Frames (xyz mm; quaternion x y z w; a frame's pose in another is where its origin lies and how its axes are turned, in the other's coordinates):
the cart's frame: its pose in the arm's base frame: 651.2 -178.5 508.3 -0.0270 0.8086 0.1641 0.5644
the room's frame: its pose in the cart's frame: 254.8 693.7 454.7 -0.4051 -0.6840 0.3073 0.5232
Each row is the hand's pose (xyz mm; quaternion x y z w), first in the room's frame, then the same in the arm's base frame.
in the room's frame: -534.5 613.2 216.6 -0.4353 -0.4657 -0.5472 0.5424
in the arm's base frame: 105.4 242.0 510.3 0.0149 -0.5769 -0.1665 0.7995
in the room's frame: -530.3 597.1 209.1 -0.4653 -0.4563 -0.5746 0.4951
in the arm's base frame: 121.1 243.7 501.1 -0.0194 -0.5834 -0.2162 0.7826
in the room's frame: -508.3 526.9 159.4 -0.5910 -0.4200 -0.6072 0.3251
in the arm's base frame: 188.8 258.2 445.5 -0.1597 -0.6235 -0.3431 0.6842
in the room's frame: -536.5 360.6 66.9 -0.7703 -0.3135 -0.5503 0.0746
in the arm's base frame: 330.4 211.2 324.1 -0.3960 -0.6496 -0.4412 0.4760
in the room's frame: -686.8 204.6 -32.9 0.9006 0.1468 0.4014 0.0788
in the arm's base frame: 428.8 52.5 175.7 -0.6207 -0.6116 -0.4000 0.2841
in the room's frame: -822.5 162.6 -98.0 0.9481 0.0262 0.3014 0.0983
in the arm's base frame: 425.8 -72.4 81.9 -0.7354 -0.5568 -0.3198 0.2163
